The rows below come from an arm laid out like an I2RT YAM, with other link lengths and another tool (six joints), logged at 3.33 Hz.
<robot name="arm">
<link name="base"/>
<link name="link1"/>
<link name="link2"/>
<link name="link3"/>
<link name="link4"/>
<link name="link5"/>
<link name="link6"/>
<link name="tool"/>
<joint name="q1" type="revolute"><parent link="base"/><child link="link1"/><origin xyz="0 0 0.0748" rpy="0 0 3.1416"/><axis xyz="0 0 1"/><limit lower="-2.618" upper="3.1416"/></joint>
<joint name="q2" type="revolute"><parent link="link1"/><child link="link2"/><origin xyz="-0.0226 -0.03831 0.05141" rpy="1.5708 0 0"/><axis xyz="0 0 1"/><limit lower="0" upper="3.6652"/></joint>
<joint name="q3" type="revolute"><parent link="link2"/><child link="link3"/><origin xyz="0.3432 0 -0.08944" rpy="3.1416 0 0"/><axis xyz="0 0 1"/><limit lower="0" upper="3.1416"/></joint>
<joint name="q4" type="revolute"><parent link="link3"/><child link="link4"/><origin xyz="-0.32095 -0.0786 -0.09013" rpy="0 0 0"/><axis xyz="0 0 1"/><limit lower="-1.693" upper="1.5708"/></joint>
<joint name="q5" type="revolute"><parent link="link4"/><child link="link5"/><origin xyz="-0.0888 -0.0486 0.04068" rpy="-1.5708 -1.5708 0"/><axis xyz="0 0 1"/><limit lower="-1.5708" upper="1.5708"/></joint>
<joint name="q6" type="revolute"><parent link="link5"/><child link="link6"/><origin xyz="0 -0.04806 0.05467" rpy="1.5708 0 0"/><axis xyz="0 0 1"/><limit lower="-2.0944" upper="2.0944"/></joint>
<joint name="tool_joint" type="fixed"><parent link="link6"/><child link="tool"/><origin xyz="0.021 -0.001 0.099" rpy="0 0.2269 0.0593"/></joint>
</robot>
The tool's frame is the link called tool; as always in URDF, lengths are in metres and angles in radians.
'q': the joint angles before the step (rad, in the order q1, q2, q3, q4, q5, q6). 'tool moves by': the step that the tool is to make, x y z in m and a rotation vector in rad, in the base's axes. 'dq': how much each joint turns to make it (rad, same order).
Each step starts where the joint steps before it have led.
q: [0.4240 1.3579 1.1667 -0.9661 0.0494 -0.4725]
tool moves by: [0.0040 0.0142 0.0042 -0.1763 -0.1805 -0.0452]
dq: [0.1385 -0.0082 -0.0500 0.1057 0.2964 0.0622]
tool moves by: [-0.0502 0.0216 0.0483 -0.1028 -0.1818 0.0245]
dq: [0.2259 -0.1117 -0.0024 -0.0752 0.2663 0.0948]
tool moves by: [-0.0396 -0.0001 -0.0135 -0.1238 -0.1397 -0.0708]
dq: [0.1823 -0.0213 -0.1048 -0.0637 0.2777 0.2040]
